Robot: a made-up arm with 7 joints. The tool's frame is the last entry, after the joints. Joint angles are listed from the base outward. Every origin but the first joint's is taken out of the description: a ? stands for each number. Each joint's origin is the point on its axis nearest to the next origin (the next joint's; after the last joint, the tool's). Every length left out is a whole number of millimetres.
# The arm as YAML. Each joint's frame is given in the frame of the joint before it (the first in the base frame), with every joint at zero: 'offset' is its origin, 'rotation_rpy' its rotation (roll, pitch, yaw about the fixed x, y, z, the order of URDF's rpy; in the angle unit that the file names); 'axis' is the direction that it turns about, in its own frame. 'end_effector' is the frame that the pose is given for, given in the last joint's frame.
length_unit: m
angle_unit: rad
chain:
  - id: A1
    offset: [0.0, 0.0, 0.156]
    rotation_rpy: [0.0, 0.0, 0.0]
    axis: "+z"
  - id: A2
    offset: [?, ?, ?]
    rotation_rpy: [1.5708, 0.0, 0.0]
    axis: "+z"
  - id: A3
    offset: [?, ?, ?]
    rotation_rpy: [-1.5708, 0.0, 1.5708]
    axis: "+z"
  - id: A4
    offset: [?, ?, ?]
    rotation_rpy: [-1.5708, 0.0, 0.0]
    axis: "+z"
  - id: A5
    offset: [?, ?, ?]
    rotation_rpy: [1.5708, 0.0, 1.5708]
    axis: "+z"
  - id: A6
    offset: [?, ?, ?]
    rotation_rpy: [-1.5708, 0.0, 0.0]
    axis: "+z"
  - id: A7
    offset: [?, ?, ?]
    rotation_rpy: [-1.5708, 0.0, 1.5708]
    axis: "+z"
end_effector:
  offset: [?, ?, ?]
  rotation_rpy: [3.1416, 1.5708, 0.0]
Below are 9 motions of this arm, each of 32 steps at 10 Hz.
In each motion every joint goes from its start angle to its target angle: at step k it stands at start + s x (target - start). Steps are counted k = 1, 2, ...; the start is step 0. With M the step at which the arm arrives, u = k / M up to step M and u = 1 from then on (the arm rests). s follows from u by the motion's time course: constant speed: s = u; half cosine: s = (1 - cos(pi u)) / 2; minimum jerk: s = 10 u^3 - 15 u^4 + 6 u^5.
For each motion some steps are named. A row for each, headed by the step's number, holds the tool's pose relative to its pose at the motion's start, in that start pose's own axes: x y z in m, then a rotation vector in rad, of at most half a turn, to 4 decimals.
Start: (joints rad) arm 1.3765 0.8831 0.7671 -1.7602 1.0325 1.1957 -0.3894
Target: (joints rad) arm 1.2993 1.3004 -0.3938 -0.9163 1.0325 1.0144 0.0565
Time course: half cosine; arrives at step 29
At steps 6, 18, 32:
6: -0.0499 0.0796 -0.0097 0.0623 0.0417 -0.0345
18: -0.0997 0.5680 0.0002 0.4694 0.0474 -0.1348
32: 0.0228 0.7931 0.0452 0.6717 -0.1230 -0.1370

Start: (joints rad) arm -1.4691 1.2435 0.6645 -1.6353 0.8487 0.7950 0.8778
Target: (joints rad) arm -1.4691 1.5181 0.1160 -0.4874 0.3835 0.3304 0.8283
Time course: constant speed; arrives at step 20
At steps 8, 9, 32:
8: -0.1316 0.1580 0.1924 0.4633 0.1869 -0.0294
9: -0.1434 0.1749 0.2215 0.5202 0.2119 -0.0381
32: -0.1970 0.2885 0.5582 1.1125 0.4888 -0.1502

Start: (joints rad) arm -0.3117 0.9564 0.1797 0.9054 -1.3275 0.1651 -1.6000
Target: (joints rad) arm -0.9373 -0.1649 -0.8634 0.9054 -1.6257 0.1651 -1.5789
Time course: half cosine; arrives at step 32
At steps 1, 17, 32:
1: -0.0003 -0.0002 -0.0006 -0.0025 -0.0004 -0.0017
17: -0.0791 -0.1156 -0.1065 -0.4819 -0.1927 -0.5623
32: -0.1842 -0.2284 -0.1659 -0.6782 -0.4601 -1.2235

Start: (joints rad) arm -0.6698 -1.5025 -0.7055 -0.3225 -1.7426 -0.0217 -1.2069
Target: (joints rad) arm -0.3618 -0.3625 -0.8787 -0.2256 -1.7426 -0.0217 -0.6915
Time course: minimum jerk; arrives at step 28
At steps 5, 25, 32:
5: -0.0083 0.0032 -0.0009 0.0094 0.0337 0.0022
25: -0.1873 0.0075 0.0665 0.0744 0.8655 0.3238
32: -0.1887 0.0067 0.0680 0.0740 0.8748 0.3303

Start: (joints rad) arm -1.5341 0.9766 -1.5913 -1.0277 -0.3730 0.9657 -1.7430
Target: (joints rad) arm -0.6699 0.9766 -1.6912 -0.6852 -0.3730 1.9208 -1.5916
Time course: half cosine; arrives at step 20
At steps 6, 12, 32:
6: -0.0116 0.0618 -0.0443 0.1049 -0.1106 -0.3747
12: 0.0313 0.1833 -0.0897 0.3824 -0.1837 -1.2097
32: 0.0967 0.2293 -0.0863 0.6455 -0.0633 -1.8393

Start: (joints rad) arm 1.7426 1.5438 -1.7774 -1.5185 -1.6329 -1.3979 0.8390
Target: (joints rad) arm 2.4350 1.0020 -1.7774 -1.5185 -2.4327 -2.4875 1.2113
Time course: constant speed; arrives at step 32
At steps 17, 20, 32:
17: 0.0753 -0.1463 0.0895 -1.0117 -0.5073 -0.6540
20: 0.0854 -0.1714 0.1186 -1.1901 -0.6199 -0.7466
32: 0.1135 -0.2373 0.2652 -1.8697 -1.1611 -1.0332

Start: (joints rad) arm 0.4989 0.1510 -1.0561 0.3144 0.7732 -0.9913 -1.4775
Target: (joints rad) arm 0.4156 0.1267 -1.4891 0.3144 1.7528 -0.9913 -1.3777
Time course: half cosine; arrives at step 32
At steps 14, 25, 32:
14: -0.0878 -0.0629 0.0629 0.3554 0.1516 0.1727
25: -0.1623 -0.2163 0.1341 0.7347 0.3888 0.4358
32: -0.1712 -0.2625 0.1469 0.8148 0.4534 0.5044

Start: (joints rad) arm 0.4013 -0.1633 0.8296 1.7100 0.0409 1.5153 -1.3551
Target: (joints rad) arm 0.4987 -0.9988 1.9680 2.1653 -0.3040 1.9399 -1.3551
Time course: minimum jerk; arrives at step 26
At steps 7, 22, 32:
7: -0.0641 0.0150 -0.0474 0.1987 -0.0304 -0.1769
22: -0.2837 0.2095 -0.3097 1.7529 -0.0877 -0.7406
32: -0.2867 0.2143 -0.3181 1.8071 -0.0819 -0.7328

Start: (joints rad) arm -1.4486 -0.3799 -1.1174 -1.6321 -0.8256 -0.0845 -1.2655
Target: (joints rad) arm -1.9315 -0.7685 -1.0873 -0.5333 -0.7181 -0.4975 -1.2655
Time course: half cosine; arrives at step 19
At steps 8, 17, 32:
8: -0.0211 0.0017 0.0677 -0.3761 -0.0162 0.0615
17: -0.0882 0.0660 0.1271 -0.9106 -0.0963 -0.0124
32: -0.0920 0.0701 0.1274 -0.9317 -0.1010 -0.0217

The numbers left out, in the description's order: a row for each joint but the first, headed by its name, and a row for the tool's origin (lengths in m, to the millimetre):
A2: -0.125 0.001 0.0
A3: 0.046 0.198 0.0
A4: -0.092 -0.473 0.0
A5: -0.048 -0.079 0.0
A6: -0.109 -0.019 0.0
A7: -0.188 -0.02 0.0
tool: 0.233 0.03 0.0

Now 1 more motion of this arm.
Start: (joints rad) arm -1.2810 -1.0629 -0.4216 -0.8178 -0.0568 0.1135 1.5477
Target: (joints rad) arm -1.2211 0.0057 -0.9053 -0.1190 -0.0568 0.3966 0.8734
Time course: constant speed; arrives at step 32
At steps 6, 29, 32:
6: 0.0104 0.1029 0.0086 0.2502 -0.0308 0.0177
29: 0.1951 0.4260 0.1393 1.1111 -0.4428 0.2986
32: 0.2292 0.4502 0.1642 1.1894 -0.5233 0.3680

